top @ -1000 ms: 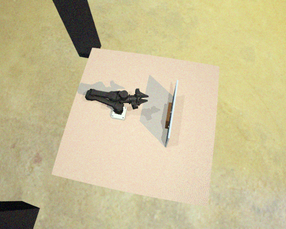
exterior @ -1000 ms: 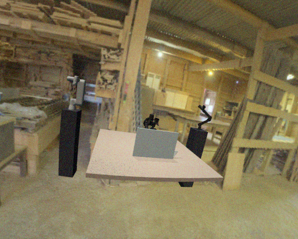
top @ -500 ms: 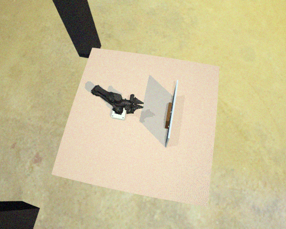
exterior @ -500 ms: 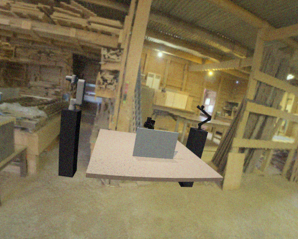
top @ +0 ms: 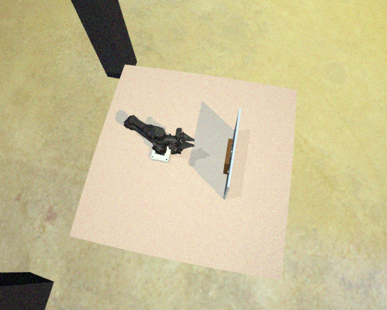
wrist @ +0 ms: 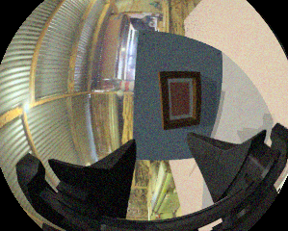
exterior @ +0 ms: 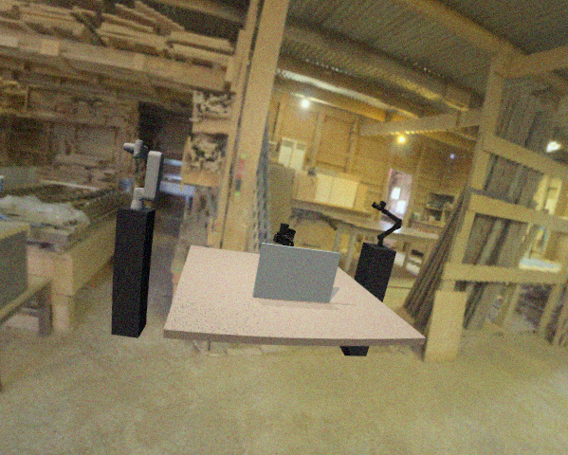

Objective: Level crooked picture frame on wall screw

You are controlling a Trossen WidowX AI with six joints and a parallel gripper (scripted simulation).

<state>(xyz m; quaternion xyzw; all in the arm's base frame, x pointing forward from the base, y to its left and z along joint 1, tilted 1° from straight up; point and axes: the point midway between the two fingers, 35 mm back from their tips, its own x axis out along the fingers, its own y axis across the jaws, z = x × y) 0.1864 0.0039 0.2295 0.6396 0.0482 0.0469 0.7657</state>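
Now: gripper tip 210 mm short of the picture frame and 90 mm above it. Also, from my gripper tip: wall panel: 220 mm ahead, 110 mm below, 20 mm to the left.
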